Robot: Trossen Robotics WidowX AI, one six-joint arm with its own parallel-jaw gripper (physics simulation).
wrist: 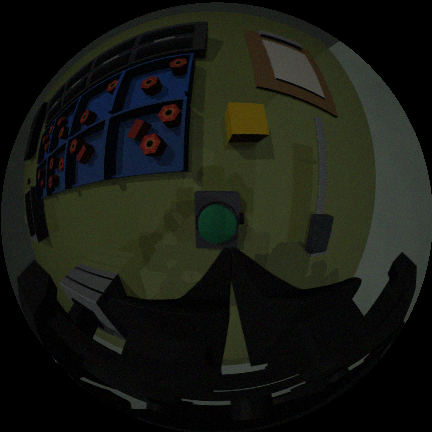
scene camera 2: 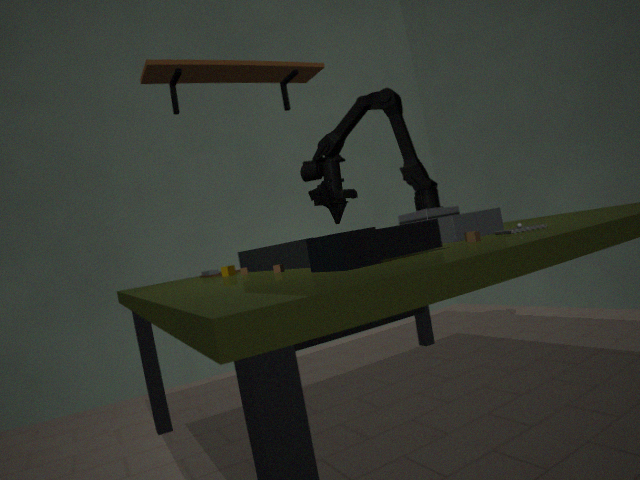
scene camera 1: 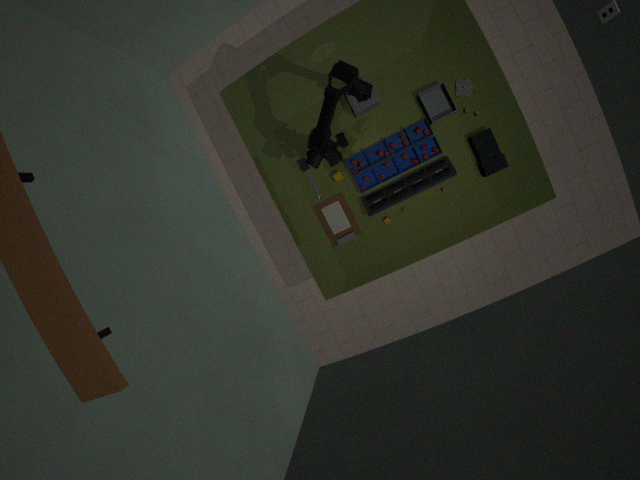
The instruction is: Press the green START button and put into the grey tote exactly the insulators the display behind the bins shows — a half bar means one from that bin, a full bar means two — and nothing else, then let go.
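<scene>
My gripper is shut and empty, pointing down above the table. In the wrist view its fingertips overlap the near edge of the dark housing of the green START button; the arm hides the button in scene camera 1. Blue bins hold several red-orange hexagonal insulators. The dark display lies behind the bins, with faint pale strips; I cannot read bars on it. The grey tote stands beyond the bins' far end, and no insulator shows inside it.
A yellow block sits between the button and a clipboard. A long thin tool with a dark head lies at the side. A black box and small brown cubes are also on the table.
</scene>
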